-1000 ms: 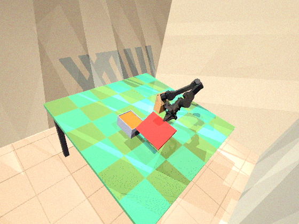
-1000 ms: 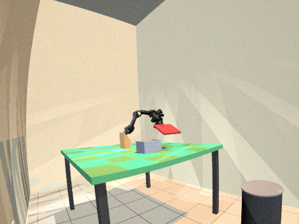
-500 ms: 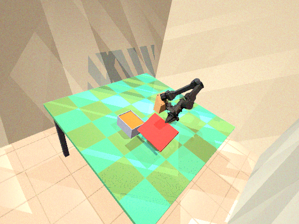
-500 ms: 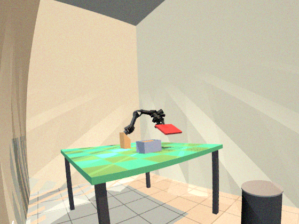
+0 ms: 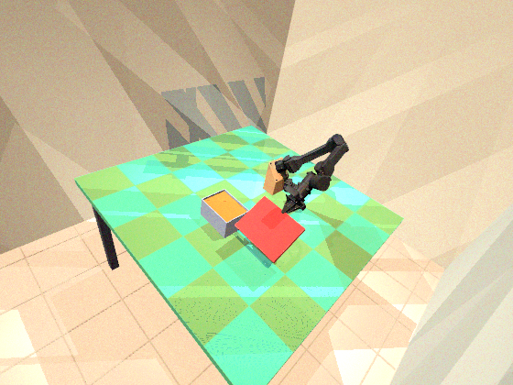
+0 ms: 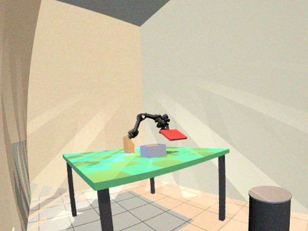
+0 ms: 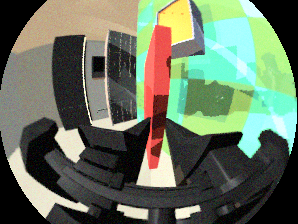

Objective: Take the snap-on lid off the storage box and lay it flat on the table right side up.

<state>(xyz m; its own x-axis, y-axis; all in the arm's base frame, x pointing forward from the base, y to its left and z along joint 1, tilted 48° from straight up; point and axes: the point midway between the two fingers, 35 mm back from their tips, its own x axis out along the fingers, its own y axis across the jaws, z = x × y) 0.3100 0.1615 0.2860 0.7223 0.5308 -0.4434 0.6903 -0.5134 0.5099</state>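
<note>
The red lid lies 70 mm ahead of my gripper tip and 40 mm below it. The rest, counted from my gripper tip: storage box 90 mm ahead, 260 mm to the right, 170 mm below.
</note>
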